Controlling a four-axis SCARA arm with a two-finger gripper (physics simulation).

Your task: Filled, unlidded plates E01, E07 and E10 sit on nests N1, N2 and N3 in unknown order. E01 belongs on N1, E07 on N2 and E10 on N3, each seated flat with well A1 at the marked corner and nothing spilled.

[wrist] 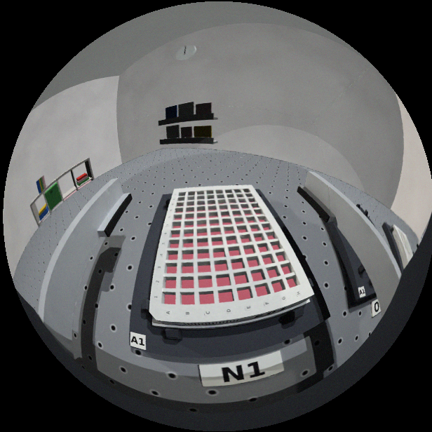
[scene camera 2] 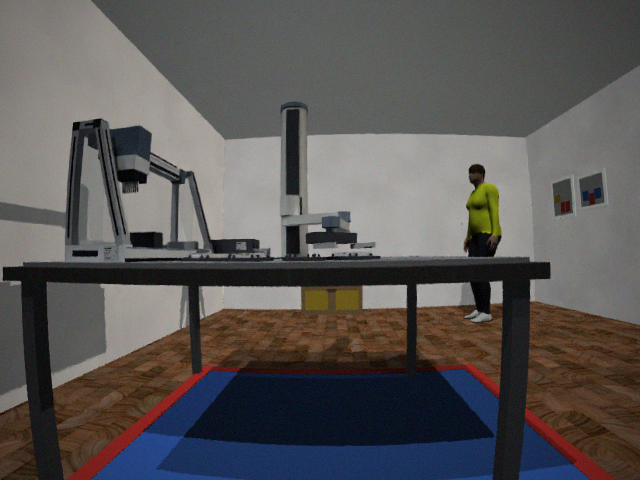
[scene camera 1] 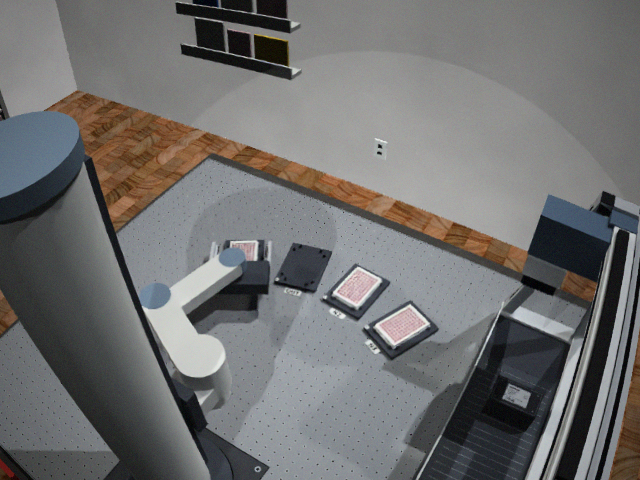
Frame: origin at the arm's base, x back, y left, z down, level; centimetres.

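Seen in the pictures: gripper, fingertip midpoint: [scene camera 2: 355, 244] [scene camera 1: 242, 243].
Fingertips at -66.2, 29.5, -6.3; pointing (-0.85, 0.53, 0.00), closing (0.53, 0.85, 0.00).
Observation:
A point is followed by its place in that frame, as x, y, z.
My gripper [scene camera 1: 241, 250] @[-66.2, 29.5, -6.3] [scene camera 2: 343, 246] @[-66.2, 29.5, -6.3] [wrist: 217, 178] is open, its fingers on either side of the plate on N1 and apart from it. This white plate [scene camera 1: 250, 250] @[-67.5, 27.7, -3.4] [wrist: 225, 250] has red-filled wells and looks flat on dark nest N1 [wrist: 200, 343]. Its row A, column 1 corner lies by the nest's A1 mark at lower left in the wrist view. A second plate [scene camera 1: 357, 286] @[-71.3, -6.1, -3.7] [wrist: 401, 245] sits on nest N2 [scene camera 1: 356, 313] @[-63.7, -10.1, -2.5]. A third plate [scene camera 1: 401, 325] @[-65.2, -22.7, -3.9] sits on nest N3 [scene camera 1: 392, 353] @[-56.9, -24.3, -2.5]. Plate names are not readable, and no spill is visible.
The dark OUT nest [scene camera 1: 305, 266] @[-71.3, 10.8, -2.5] [wrist: 356, 275] stands between N1 and N2 with no plate on it. A gantry machine [scene camera 1: 568, 237] @[-69.8, -53.6, -47.4] [scene camera 2: 131, 149] @[-77.8, -49.3, -41.3] with a dark deck stands beyond N3. A person [scene camera 2: 483, 211] stands behind the table [scene camera 2: 279, 273] @[-105.0, 9.8, 1.0].

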